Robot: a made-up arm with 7 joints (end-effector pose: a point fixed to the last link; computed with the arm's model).
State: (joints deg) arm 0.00 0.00 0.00 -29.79 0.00 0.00 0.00
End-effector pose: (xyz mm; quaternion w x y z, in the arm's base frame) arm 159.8 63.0 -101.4 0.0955 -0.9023 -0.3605 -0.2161
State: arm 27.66 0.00 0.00 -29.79 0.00 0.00 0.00
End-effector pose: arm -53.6 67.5 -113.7 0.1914 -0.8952 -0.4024 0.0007
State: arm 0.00 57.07 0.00 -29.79 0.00 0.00 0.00
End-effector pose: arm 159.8 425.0 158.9 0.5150 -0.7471 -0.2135 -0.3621
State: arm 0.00 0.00 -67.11 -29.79 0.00 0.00 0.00
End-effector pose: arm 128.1 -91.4 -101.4 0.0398 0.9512 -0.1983 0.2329
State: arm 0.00 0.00 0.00 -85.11 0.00 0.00 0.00
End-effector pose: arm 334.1 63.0 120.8 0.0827 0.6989 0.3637 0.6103
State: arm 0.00 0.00 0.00 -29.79 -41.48 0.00 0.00
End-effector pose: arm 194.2 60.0 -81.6 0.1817 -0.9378 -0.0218 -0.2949
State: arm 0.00 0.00 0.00 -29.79 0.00 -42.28 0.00
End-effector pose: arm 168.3 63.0 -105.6 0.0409 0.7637 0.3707 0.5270
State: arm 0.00 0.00 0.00 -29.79 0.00 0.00 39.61
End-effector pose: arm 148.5 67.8 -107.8 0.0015 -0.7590 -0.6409 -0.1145
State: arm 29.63 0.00 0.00 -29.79 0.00 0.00 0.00
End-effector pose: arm -68.7 66.5 -110.9 0.1979 -0.8927 -0.4045 0.0162
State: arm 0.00 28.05 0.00 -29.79 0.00 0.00 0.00
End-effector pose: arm 159.8 273.9 -19.6 0.3114 -0.8523 -0.2974 -0.2970
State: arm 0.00 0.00 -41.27 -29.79 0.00 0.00 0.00
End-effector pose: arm 162.1 -37.5 -101.4 0.0133 -0.9715 -0.0194 -0.2359
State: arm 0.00 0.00 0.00 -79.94 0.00 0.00 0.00
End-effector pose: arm 327.9 63.0 94.1 0.0662 0.7257 0.3670 0.5782
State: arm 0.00 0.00 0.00 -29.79 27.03 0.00 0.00
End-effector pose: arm 140.1 49.9 -112.7 0.0320 -0.8153 -0.5586 -0.1489
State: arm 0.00 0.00 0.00 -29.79 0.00 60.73 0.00
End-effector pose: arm 157.1 63.0 -88.3 0.2647 -0.8878 -0.2628 0.2697
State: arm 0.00 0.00 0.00 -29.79 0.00 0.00 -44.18
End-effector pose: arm 166.1 49.5 -97.8 0.1866 -0.9359 0.0008 -0.2988
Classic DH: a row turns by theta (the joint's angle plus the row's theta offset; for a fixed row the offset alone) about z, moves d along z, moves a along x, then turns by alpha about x. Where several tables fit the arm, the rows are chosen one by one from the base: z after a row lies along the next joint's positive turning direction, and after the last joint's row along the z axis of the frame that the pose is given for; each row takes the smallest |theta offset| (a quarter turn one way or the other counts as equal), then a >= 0, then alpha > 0; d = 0 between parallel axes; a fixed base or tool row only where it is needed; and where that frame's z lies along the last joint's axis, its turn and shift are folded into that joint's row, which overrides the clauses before.
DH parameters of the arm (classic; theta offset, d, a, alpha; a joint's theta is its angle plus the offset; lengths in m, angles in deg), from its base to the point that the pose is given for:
base (fixed): 0 0.3299 0.0264 -70
joint 1: -90 0.0153 0.0282 -90
joint 2: 70 0.0011 -0.005 90
joint 3: 90 -0.1856 0.0075 -90
joint 4: 0 -0.0006 -0.0136 90
joint 5: 0 -0.2999 -0.003 -90
joint 6: 0 0.0382 -0.026 90
joint 7: 26.36 0.0181 0.0187 -158.51
tool (fixed): -12.13 0.0225 0 0

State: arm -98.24 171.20 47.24 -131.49 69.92 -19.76 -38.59
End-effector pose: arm -149.8 -200.7 424.7 0.4290 0.5738 0.5164 -0.4691
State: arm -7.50 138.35 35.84 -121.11 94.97 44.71 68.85
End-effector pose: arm 246.6 -43.4 557.6 0.0911 0.7992 0.3380 0.4887
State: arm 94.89 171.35 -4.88 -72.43 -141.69 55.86 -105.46
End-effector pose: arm 246.8 261.1 99.4 0.0206 -0.9961 0.0155 0.0847
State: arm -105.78 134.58 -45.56 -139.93 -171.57 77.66 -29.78
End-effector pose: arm 131.5 -2.4 478.9 0.2532 0.8917 -0.3024 0.2221
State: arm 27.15 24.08 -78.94 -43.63 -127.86 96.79 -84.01
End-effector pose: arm -118.3 -37.1 -52.4 0.6134 0.3490 0.7059 -0.0606
